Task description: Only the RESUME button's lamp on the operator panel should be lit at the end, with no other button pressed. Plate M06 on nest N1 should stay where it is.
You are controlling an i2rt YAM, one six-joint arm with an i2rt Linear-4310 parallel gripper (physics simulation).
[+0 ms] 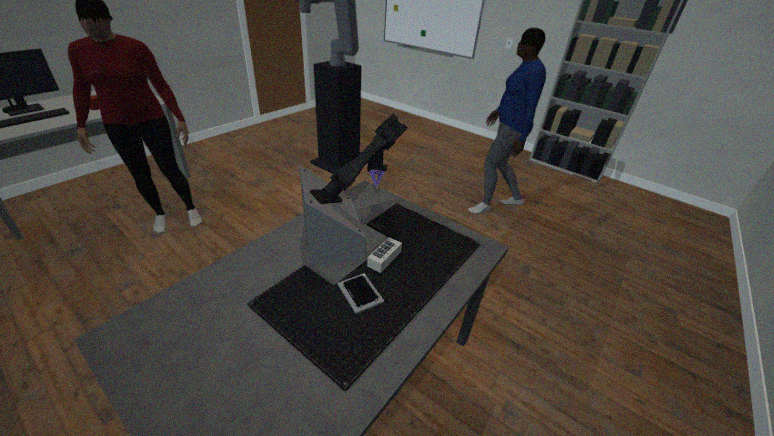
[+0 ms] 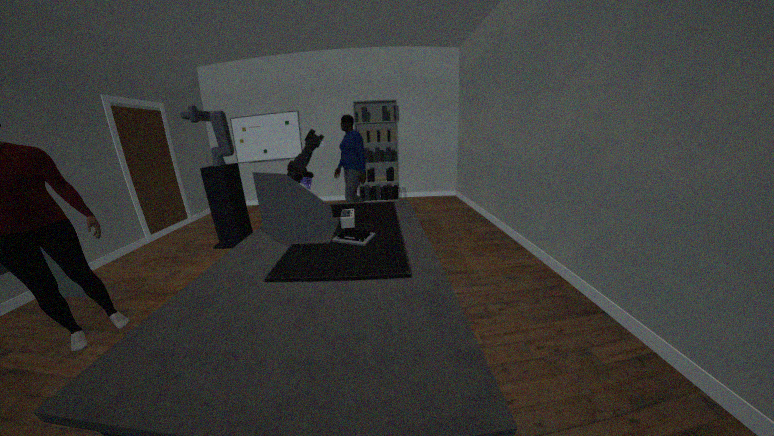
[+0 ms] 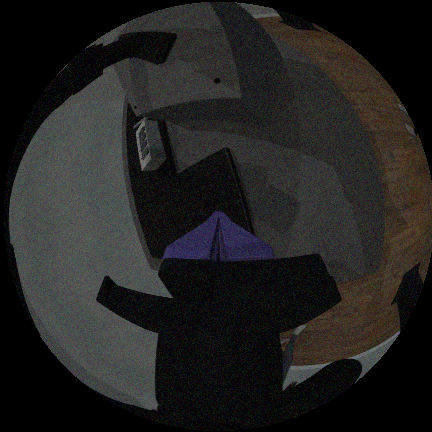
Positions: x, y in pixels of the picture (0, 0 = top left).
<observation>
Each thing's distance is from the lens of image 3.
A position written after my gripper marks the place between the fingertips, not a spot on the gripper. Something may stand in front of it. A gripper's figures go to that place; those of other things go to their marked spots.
my gripper (image 3: 218, 216): 13 cm
operator panel (image 3: 156, 155): 42 cm
</observation>
